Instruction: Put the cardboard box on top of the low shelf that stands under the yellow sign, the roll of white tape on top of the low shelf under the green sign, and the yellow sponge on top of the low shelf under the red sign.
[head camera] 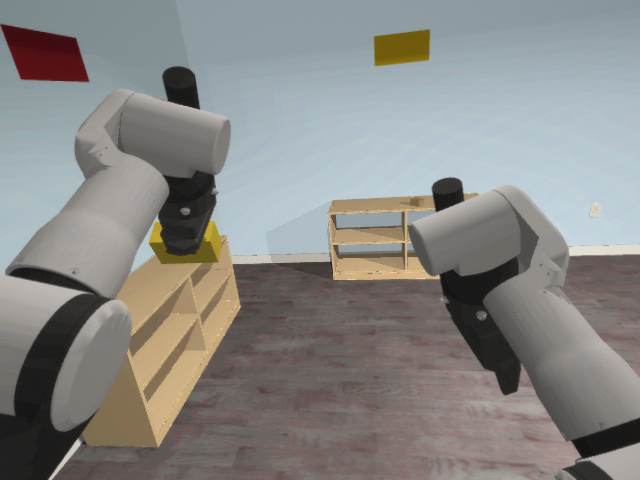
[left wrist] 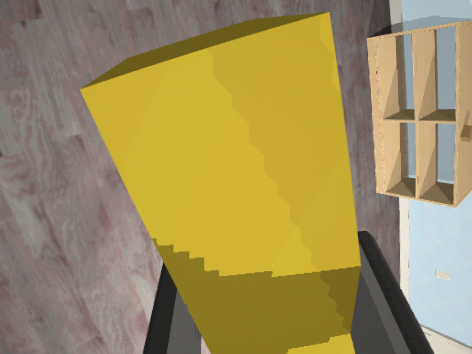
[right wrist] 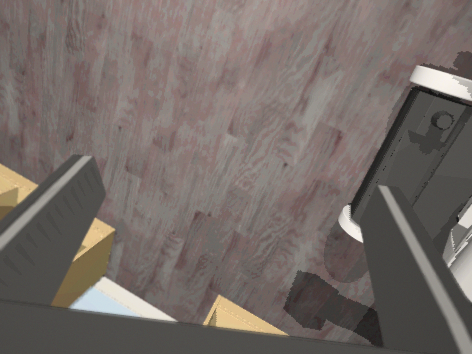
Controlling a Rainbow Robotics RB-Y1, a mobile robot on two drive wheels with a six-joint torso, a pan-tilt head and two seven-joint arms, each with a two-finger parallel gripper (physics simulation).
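Places are measured from the robot's base along level axes (x ahead, y left, z up), in metres.
Pixels of known places: left gripper, fingertip midpoint: (head camera: 195,238) (left wrist: 269,256); right gripper, fingertip midpoint: (head camera: 487,359) (right wrist: 231,189).
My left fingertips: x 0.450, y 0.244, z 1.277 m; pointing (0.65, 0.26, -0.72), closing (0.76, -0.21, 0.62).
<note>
For each thing: its top centre in the pictures, then the offset to it from my left fingertips. Level surfaces: height alone.
- yellow sponge at its top centre: (left wrist: 360,238) (head camera: 182,220) 0.003 m ahead, 0.017 m left, 0.033 m up
- red sign at its top centre: (head camera: 42,31) 1.322 m ahead, 1.034 m left, 0.574 m up
- far low shelf at its surface level: 0.667 m down
- dark wooden floor at its surface level: 1.277 m down
My left gripper (head camera: 180,252) (left wrist: 269,256) is shut on the yellow sponge (head camera: 210,248) (left wrist: 240,150), a large block. In the head view the sponge overlaps the far end of the low shelf (head camera: 118,421) on the left, on the side of the red sign (head camera: 45,54); its height above the top is unclear. The small cardboard box (head camera: 416,202) (left wrist: 466,132) is on top of the far low shelf (head camera: 361,206) (left wrist: 463,75), under the yellow sign (head camera: 402,47). My right gripper (head camera: 509,387) (right wrist: 231,189) is open and empty above the floor. The tape roll and green sign do not show.
The dark wooden floor (head camera: 336,356) (right wrist: 240,90) lies between the two shelves. Part of my wheeled base (right wrist: 395,155) shows at the right of the right wrist view. Parts of wooden shelving (right wrist: 97,252) show at its lower left and bottom edge. Pale blue walls (head camera: 289,129) stand behind.
</note>
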